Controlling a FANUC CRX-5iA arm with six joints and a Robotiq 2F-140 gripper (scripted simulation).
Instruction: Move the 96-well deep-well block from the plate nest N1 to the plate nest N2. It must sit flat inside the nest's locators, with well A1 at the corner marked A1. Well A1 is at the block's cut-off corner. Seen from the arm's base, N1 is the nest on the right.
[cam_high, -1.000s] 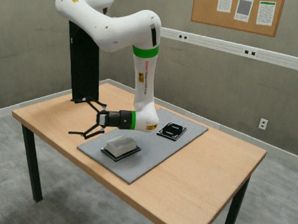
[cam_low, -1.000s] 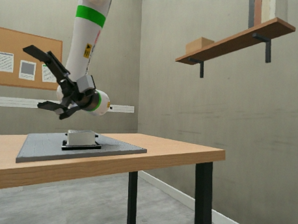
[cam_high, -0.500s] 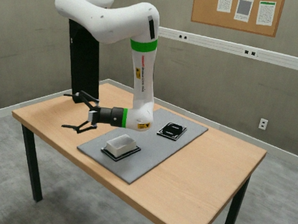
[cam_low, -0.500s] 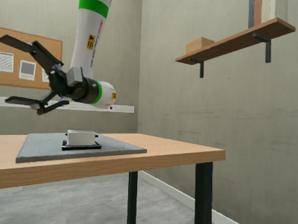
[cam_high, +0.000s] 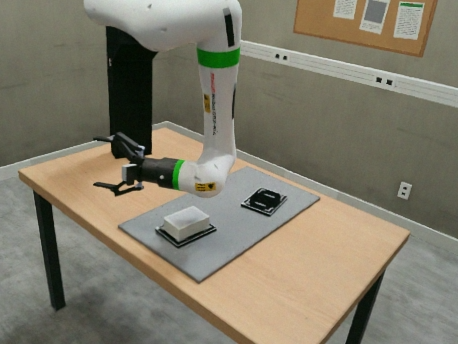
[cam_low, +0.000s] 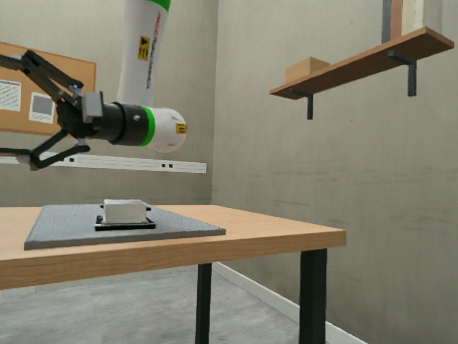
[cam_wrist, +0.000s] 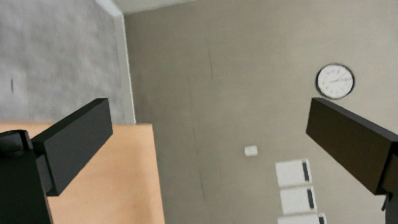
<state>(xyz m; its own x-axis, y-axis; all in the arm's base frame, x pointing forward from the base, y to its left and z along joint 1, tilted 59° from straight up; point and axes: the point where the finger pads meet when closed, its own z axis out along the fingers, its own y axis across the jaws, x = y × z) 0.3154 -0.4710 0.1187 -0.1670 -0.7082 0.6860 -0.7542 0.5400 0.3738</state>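
Right now the white 96-well deep-well block is 29 cm ahead of my hand, 3 cm to the left of it and 18 cm below it. From my hand the other things lie so: black plate nest: 50 cm ahead, 32 cm to the left, 21 cm below.
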